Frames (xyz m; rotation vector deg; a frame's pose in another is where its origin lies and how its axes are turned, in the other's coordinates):
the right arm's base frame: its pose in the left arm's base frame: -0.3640 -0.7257 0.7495 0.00 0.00 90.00
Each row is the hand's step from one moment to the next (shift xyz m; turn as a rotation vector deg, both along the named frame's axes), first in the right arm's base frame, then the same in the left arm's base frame.
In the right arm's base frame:
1: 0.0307 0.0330 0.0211 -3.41 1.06 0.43
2: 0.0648 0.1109 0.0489 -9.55 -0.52 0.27
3: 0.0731 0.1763 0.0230 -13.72 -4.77 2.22
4: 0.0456 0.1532 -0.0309 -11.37 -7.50 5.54
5: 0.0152 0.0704 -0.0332 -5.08 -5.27 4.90
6: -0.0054 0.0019 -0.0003 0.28 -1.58 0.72
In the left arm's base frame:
1: -0.0330 0.0307 0.0211 -1.06 -3.41 0.43
2: -0.1109 0.0648 0.0489 0.52 -9.55 0.27
3: -0.1763 0.0731 0.0230 4.77 -13.72 2.22
4: -0.1532 0.0456 -0.0309 7.50 -11.37 5.54
5: -0.0704 0.0152 -0.0332 5.27 -5.08 4.90
6: -0.0019 -0.0054 -0.0003 1.58 0.28 0.72

